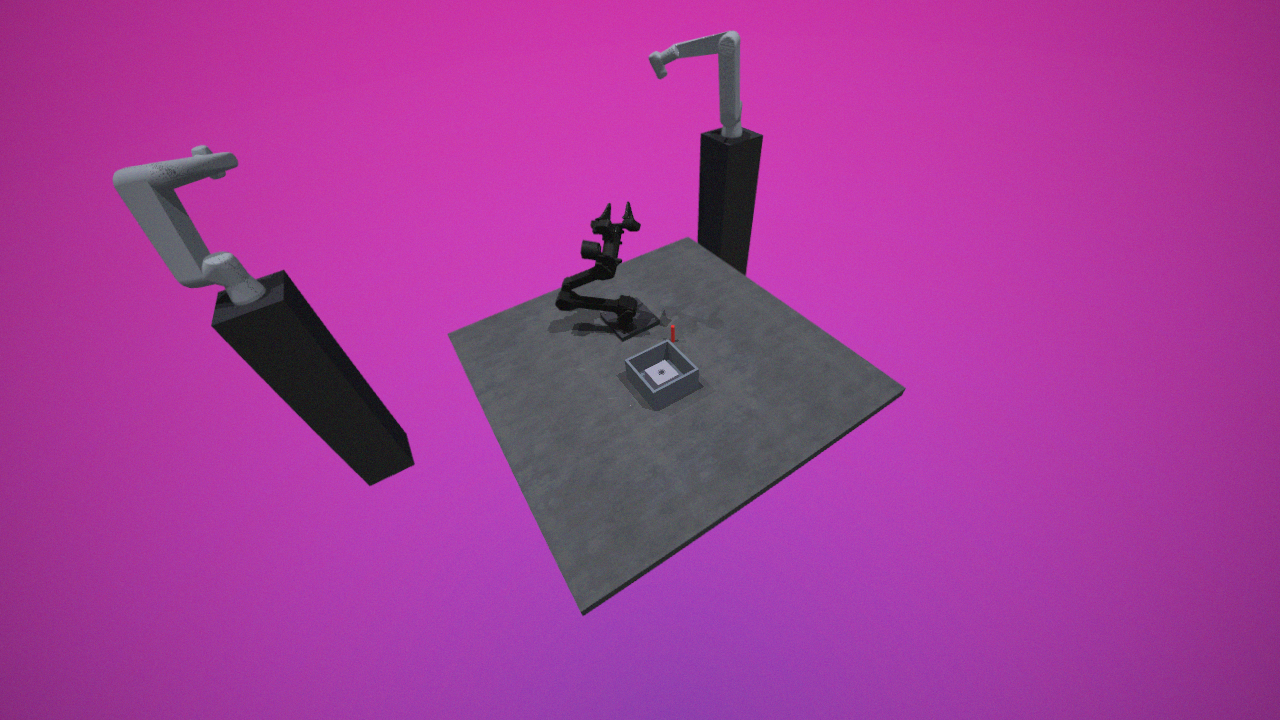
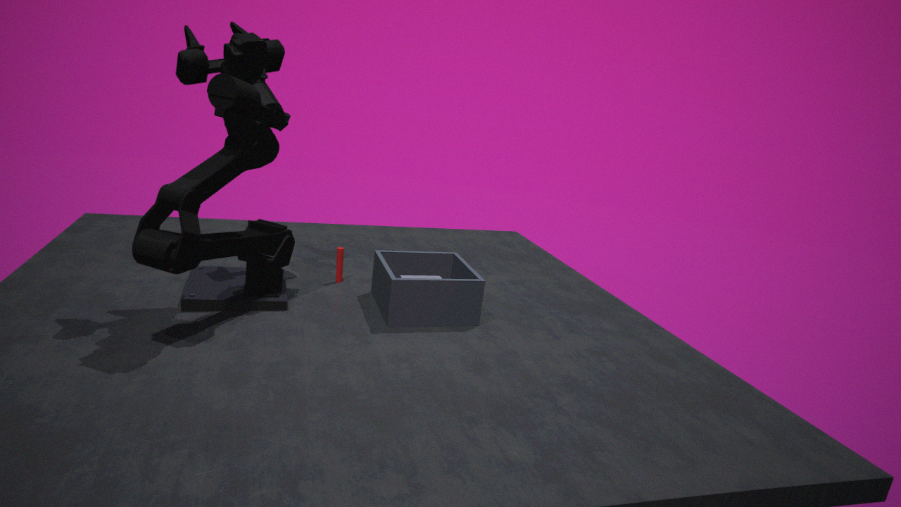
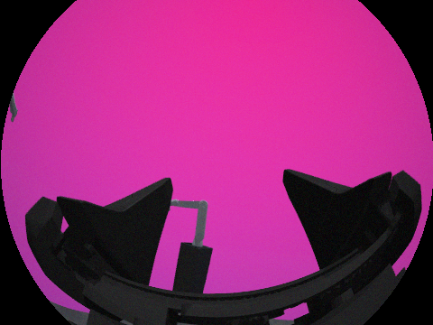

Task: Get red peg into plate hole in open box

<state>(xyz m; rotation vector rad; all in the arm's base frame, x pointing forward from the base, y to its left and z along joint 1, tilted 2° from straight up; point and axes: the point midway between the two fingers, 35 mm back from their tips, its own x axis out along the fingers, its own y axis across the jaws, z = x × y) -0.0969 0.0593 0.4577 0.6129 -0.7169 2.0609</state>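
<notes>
My gripper tip is now 260 mm short of the red peg, 50 mm to the right of it and 470 mm above it. The rest, counted from my gripper tip: pale plate 420 mm ahead, 110 mm to the right, 460 mm below; grey box 420 mm ahead, 110 mm to the right, 480 mm below.
</notes>
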